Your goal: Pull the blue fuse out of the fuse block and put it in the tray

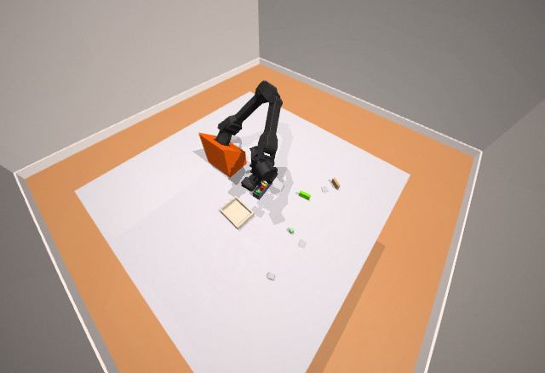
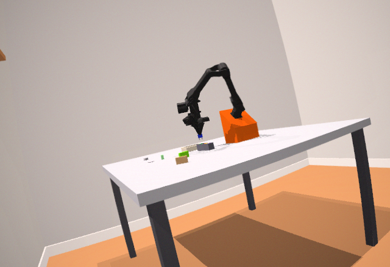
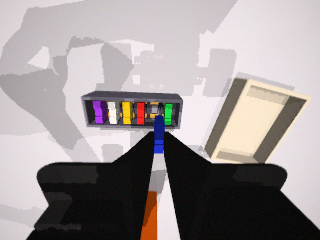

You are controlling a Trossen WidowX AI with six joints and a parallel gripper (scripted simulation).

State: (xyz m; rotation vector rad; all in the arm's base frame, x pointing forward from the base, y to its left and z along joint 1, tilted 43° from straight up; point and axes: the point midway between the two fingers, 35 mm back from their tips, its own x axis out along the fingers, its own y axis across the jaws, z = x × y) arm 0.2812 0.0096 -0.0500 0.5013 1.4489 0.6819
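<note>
My gripper tip is 10 mm past the beige tray, 150 mm to the left of it and 90 mm above it. The rest, counted from my gripper tip: red fuse (20 mm to the left, 70 mm below); blue fuse (10 mm below); green fuse (10 mm to the right, 70 mm below).
</note>
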